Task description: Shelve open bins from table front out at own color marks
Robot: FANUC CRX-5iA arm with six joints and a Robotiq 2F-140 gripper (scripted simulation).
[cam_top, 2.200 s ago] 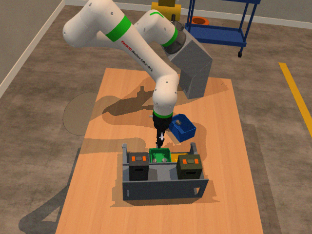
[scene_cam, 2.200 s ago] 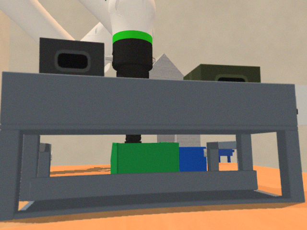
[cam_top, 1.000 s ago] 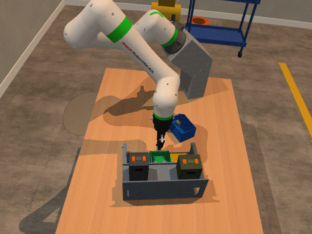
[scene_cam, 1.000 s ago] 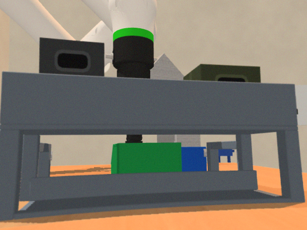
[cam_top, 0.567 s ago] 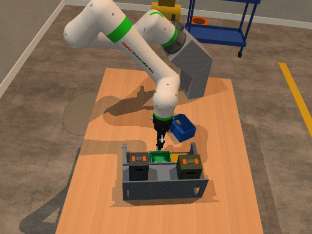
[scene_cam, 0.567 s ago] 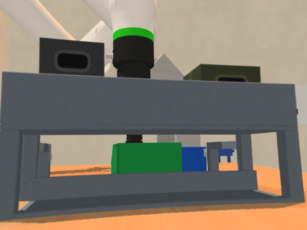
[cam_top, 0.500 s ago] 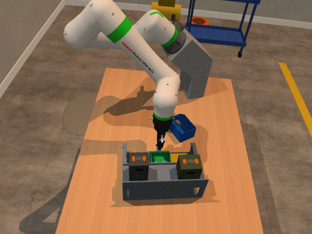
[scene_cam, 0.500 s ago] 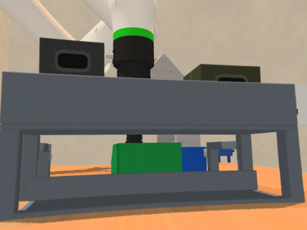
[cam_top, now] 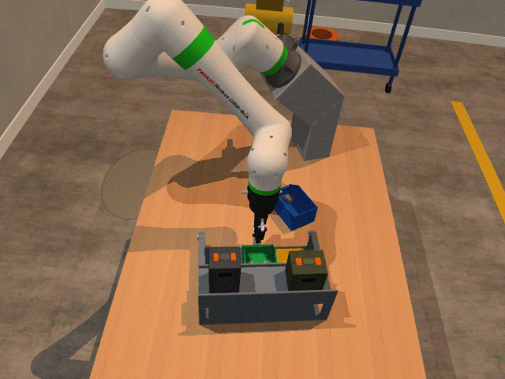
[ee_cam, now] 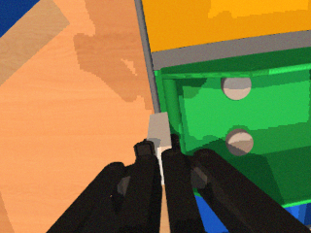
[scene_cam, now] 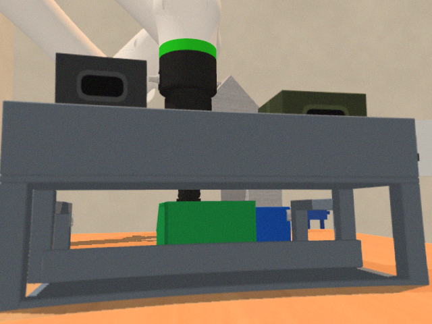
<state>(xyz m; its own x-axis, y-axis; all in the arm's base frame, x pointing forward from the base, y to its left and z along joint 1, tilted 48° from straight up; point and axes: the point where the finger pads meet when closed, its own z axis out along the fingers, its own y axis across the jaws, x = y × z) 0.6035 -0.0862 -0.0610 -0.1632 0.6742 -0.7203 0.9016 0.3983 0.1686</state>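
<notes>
The blue bin lies 20 cm behind my hand, 10 cm to the left of it and 1 cm below it. Also, from my hand: black box (20 cm ahead, 11 cm above, 8 cm to the right); then olive box (17 cm ahead, 15 cm to the left, 10 cm above); then green bin (9 cm ahead, 2 cm to the left, 1 cm below).
</notes>
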